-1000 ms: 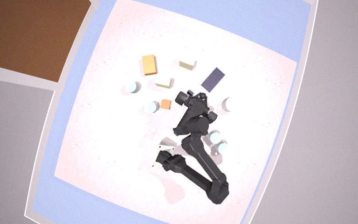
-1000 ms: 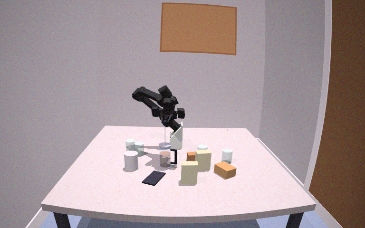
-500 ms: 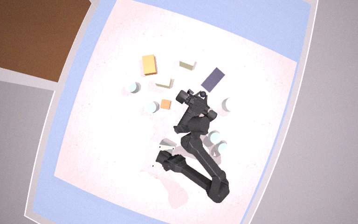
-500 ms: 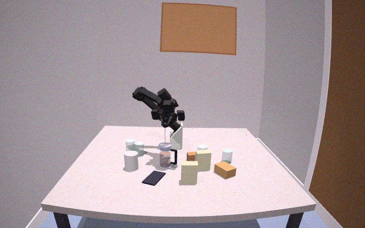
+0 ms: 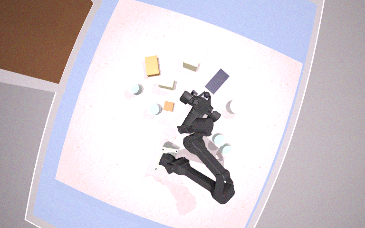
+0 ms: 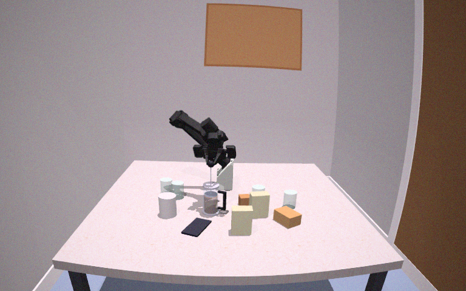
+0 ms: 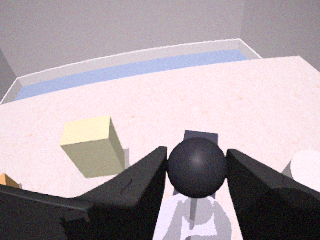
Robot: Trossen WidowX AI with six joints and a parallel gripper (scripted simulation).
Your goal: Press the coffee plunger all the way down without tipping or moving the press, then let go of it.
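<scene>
Right now the coffee press is 120 mm below my gripper tip, 20 mm to the left of it and 10 mm behind it. From my gripper tip the other things lie so: dark tablet 230 mm below, 130 mm ahead, 50 mm to the right; white cylinder 190 mm to the right, 190 mm below, 30 mm ahead.
</scene>
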